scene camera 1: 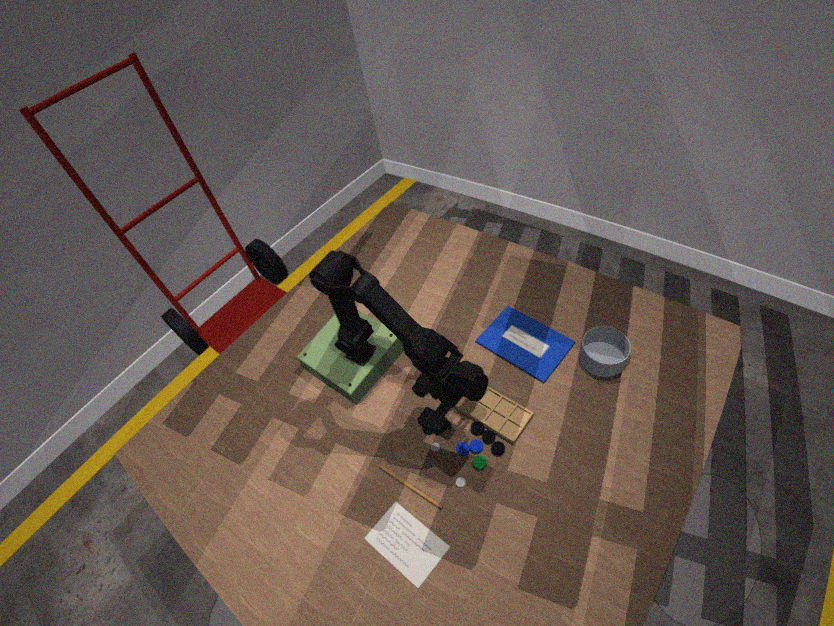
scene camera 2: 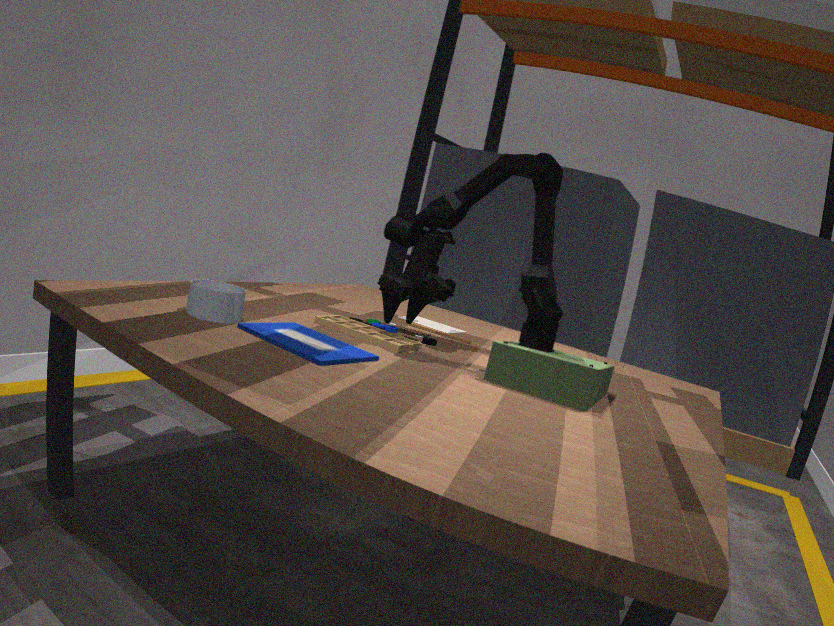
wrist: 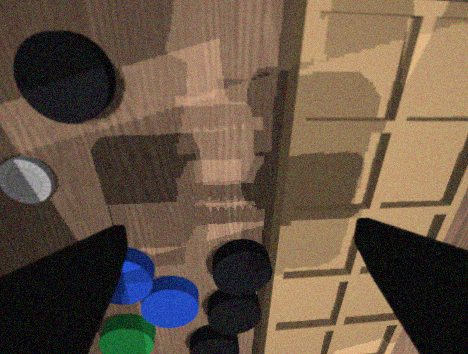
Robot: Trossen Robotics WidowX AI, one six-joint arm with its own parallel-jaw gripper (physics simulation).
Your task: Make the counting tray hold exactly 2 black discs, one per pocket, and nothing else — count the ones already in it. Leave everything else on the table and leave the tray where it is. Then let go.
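The wooden counting tray point(scene camera 1: 522, 428) point(scene camera 2: 407, 348) point(wrist: 272, 300) lies flat; its pockets that show in the wrist view hold no disc. Three black discs point(wrist: 241, 267) point(wrist: 234, 311) point(wrist: 215, 344) lie in a row on the table along its left side in the wrist view. Another black disc point(wrist: 65, 75) point(scene camera 2: 429, 340) lies apart at the upper left there. My gripper point(scene camera 2: 398, 321) point(wrist: 243, 232) is open and empty, above the table and the tray's edge, its fingers on either side of that edge in the wrist view. Part of the tray is hidden by the arm in scene camera 1.
Two blue discs point(wrist: 170, 302) point(scene camera 1: 462, 448) and a green disc point(wrist: 127, 337) point(scene camera 1: 479, 462) lie beside the black row. Small pale discs point(scene camera 1: 435, 446) point(scene camera 1: 460, 482), a thin stick point(scene camera 1: 410, 487), a written sheet point(scene camera 1: 407, 544), a blue folder-like mat point(scene camera 1: 493, 330) and a round grey bowl point(scene camera 1: 604, 369) also lie around.
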